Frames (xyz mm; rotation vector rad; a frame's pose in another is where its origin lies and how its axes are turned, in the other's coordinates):
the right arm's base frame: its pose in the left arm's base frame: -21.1 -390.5 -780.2 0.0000 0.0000 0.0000
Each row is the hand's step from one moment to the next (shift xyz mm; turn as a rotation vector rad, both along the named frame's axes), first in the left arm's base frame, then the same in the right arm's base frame.
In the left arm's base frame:
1: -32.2 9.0 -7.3 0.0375 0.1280 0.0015
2: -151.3 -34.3 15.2 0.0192 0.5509 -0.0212
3: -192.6 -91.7 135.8 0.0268 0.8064 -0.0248
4: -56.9 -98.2 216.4 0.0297 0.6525 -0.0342
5: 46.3 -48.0 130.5 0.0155 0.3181 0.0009
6: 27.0 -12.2 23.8 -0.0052 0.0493 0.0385
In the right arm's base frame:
1: -32.2 9.0 -7.3 0.0375 0.1280 0.0015
2: -151.3 -34.3 15.2 0.0192 0.5509 -0.0212
3: -192.6 -91.7 135.8 0.0268 0.8064 -0.0248
4: -56.9 -98.2 216.4 0.0297 0.6525 -0.0342
5: 46.3 -48.0 130.5 0.0155 0.3181 0.0009
6: 27.0 -12.2 23.8 -0.0052 0.0493 0.0385

